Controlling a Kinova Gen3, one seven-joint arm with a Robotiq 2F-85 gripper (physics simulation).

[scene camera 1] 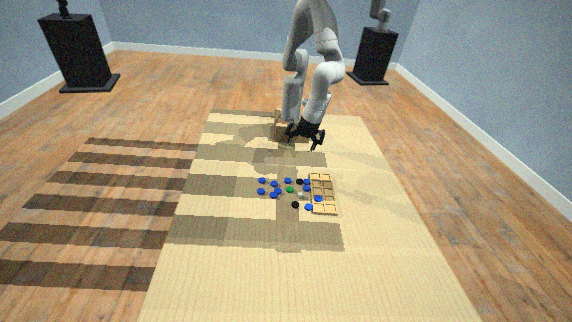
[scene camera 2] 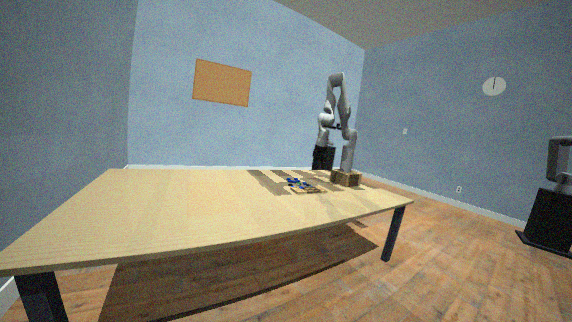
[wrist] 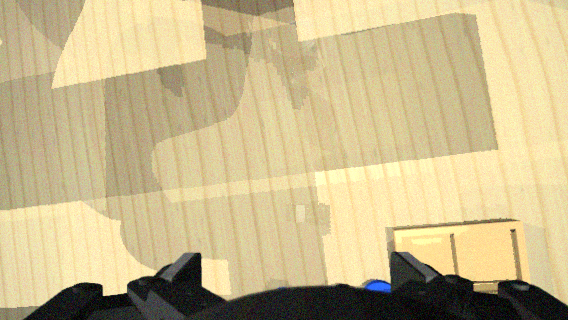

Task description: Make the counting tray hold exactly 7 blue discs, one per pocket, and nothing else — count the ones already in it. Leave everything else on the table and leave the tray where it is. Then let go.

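Note:
The wooden counting tray (scene camera 1: 325, 213) (wrist: 457, 228) has two columns of pockets. One blue disc (scene camera 1: 318, 198) sits in a left-column pocket, second from the front; the other pockets look empty. Beside the tray's left side lie three blue discs: a rear one (scene camera 1: 306, 181), one in front of it (scene camera 1: 306, 188) and a front one (scene camera 1: 308, 207). Several more blue discs, such as one (scene camera 1: 262, 180), lie farther left. My gripper (scene camera 1: 301, 145) (wrist: 295, 273) is open and empty, above the table behind the tray and discs. In the wrist view, part of a blue disc (wrist: 377, 286) shows beside the right finger.
A green disc (scene camera 1: 289, 189), a rear black disc (scene camera 1: 299, 181), a front black disc (scene camera 1: 295, 204) and a small white cube (scene camera 1: 300, 195) lie among the blue discs on the table (scene camera 1: 300, 285) (scene camera 2: 175, 215). The arm's wooden base block (scene camera 2: 346, 178) stands behind them. Shadows cross the table.

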